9 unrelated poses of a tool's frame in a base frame.
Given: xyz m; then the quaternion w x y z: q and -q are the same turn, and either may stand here.
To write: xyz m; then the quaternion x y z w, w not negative. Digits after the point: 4 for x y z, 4 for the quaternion.
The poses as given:
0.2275, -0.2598, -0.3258, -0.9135, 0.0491, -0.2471, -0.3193
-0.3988, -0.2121, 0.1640, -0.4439, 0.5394, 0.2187, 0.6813
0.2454, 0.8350, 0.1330, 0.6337, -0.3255, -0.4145, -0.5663
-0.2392, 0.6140, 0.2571, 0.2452, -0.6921, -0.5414, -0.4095
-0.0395, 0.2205, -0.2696, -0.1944, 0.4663, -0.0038, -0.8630
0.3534, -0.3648, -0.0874, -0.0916, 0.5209, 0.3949, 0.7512
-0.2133, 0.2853, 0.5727, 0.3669, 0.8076, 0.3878, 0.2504
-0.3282, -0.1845, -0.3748, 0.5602, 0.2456, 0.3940, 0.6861
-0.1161, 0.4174, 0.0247, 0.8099, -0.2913, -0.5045, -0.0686
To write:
0.2275, -0.2598, -0.3258, -0.0491, 0.2471, 0.3193, 0.9135
-0.3988, -0.2121, 0.1640, -0.5394, -0.2187, -0.6813, 0.4439
0.2454, 0.8350, 0.1330, -0.3255, -0.4145, -0.5663, 0.6337
-0.2392, 0.6140, 0.2571, -0.6921, -0.5414, -0.4095, 0.2452
-0.0395, 0.2205, -0.2696, -0.4663, 0.0038, 0.8630, 0.1944
0.3534, -0.3648, -0.0874, -0.5209, -0.3949, -0.7512, 0.0916
-0.2133, 0.2853, 0.5727, 0.8076, 0.3878, 0.2504, 0.3669
-0.3282, -0.1845, -0.3748, 0.2456, 0.3940, 0.6861, 0.5602
-0.1161, 0.4174, 0.0247, -0.2913, -0.5045, -0.0686, 0.8099

